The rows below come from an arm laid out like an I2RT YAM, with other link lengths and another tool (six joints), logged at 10 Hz.
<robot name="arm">
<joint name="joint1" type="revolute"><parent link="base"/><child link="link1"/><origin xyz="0 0 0.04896" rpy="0 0 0"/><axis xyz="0 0 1"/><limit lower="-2.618" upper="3.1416"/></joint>
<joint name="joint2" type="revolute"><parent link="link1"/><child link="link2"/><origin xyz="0.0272 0.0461 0.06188" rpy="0 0 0"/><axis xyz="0 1 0"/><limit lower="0" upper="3.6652"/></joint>
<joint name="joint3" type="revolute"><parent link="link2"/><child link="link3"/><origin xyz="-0.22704 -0.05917 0" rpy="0 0 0"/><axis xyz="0 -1 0"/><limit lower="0" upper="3.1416"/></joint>
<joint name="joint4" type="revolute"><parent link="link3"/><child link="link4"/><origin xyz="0.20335 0.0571 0.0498" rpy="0 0 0"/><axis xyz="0 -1 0"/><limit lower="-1.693" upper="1.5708"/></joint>
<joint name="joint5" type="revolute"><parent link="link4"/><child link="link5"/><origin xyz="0.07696 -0.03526 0.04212" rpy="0 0 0"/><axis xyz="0 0 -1"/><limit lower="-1.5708" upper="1.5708"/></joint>
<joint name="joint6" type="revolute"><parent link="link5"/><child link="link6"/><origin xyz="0.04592 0 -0.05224" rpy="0 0 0"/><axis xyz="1 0 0"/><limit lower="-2.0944" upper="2.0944"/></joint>
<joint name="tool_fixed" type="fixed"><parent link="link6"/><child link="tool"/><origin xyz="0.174 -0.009 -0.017" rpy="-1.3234 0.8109 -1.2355"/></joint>
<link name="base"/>
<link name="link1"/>
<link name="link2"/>
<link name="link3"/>
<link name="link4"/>
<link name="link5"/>
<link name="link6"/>
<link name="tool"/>
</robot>
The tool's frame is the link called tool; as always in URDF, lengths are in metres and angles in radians.
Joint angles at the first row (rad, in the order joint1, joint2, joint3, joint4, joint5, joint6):
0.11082, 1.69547, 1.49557, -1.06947, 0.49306, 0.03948
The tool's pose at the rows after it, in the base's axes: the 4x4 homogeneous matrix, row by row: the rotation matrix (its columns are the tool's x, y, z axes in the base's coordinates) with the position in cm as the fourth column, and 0 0 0 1 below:
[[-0.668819 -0.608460 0.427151 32.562], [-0.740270 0.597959 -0.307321 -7.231], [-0.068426 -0.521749 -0.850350 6.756], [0 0 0 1]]
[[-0.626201 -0.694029 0.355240 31.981], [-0.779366 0.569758 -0.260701 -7.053], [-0.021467 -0.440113 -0.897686 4.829], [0 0 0 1]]
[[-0.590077 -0.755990 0.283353 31.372], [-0.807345 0.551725 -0.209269 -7.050], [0.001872 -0.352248 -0.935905 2.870], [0 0 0 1]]
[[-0.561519 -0.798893 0.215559 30.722], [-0.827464 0.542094 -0.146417 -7.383], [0.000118 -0.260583 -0.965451 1.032], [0 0 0 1]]
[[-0.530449 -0.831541 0.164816 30.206], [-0.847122 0.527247 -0.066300 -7.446], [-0.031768 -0.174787 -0.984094 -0.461], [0 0 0 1]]
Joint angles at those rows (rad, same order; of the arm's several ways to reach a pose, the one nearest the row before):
0.10853, 1.75420, 1.49595, -1.06605, 0.51556, 0.02231
0.08832, 1.80456, 1.49785, -1.07824, 0.46330, -0.06008
0.05704, 1.85529, 1.49825, -1.08284, 0.40532, -0.13675
0.00629, 1.90109, 1.49863, -1.08281, 0.33703, -0.22107
-0.04598, 1.93427, 1.49862, -1.08129, 0.25730, -0.30996

